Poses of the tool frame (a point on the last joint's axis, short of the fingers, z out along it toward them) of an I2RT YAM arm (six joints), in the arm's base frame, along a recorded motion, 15 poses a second.
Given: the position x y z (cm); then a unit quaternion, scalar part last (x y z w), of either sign.
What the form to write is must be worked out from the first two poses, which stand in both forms.
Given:
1: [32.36, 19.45, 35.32, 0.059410, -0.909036, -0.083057, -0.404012]
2: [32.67, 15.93, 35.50, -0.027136, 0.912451, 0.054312, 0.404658]
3: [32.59, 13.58, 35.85, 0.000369, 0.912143, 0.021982, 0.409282]
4: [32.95, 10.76, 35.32, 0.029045, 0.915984, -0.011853, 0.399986]
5: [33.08, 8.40, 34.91, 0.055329, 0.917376, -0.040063, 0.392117]
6: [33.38, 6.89, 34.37, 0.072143, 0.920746, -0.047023, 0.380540]
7: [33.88, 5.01, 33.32, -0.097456, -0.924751, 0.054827, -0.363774]
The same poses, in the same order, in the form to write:
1:
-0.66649, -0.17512, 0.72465
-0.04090, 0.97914, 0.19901
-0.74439, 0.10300, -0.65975
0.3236, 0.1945, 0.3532

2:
-0.67103, -0.09348, 0.73551
-0.00556, 0.99263, 0.12108
-0.74141, 0.07715, -0.66660
0.3267, 0.1593, 0.3550

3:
-0.66498, -0.01732, 0.74666
0.01867, 0.99903, 0.03980
-0.74663, 0.04040, -0.66401
0.3259, 0.1358, 0.3585

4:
-0.67834, 0.06269, 0.73207
0.04373, 0.99803, -0.04495
-0.73345, 0.00152, -0.67974
0.3295, 0.1076, 0.3532

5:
-0.68637, 0.13293, 0.71500
0.07010, 0.99067, -0.11690
-0.72387, -0.03011, -0.68928
0.3308, 0.0840, 0.3491

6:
-0.69997, 0.16864, 0.69398
0.09706, 0.98517, -0.14150
-0.70755, -0.03169, -0.70596
0.3338, 0.0689, 0.3437

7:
-0.71634, 0.22013, 0.66211
0.14036, 0.97499, -0.17231
-0.68349, -0.03050, -0.72932
0.3388, 0.0501, 0.3332

